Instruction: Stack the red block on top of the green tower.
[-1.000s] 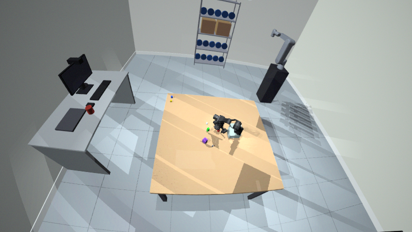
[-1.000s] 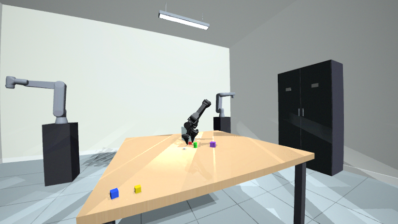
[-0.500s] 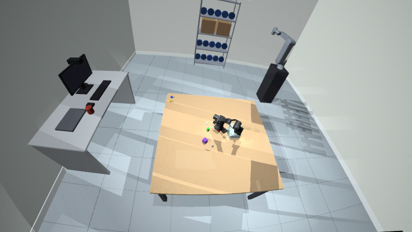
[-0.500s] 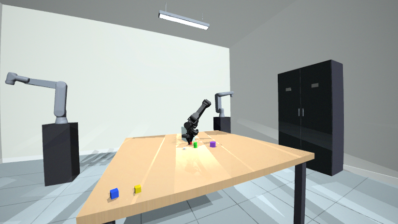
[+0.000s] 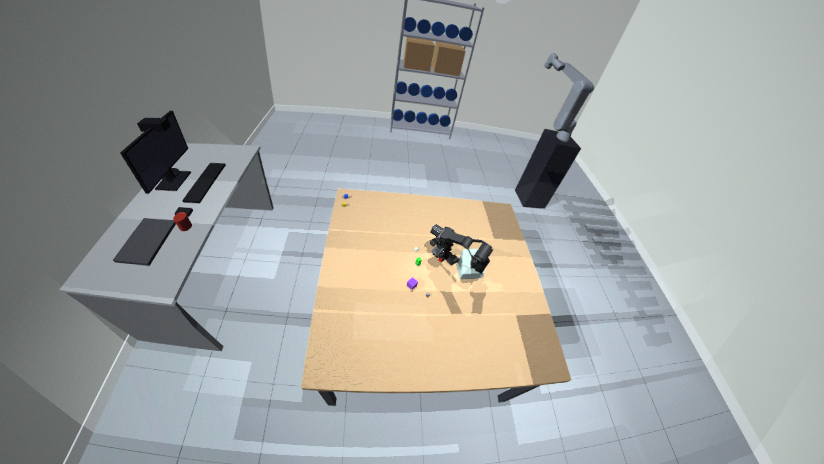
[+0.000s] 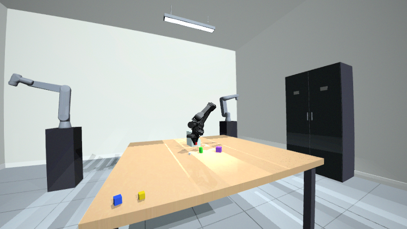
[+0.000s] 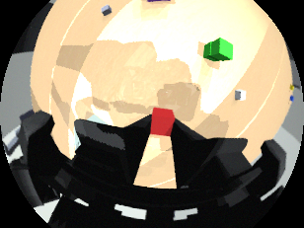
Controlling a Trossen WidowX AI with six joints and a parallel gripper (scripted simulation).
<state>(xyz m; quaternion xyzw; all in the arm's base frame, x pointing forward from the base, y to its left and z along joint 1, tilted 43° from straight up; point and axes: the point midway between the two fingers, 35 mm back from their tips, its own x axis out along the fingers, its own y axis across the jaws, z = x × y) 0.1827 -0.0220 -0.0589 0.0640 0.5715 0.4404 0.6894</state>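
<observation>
Right now the green block is 13 cm ahead of my gripper tip and 1 cm below it. Also, from my gripper tip: red block: 1 cm above; yellow block: 57 cm ahead, 46 cm to the right, 4 cm below; purple block: 17 cm ahead, 14 cm to the left, 3 cm below.
</observation>
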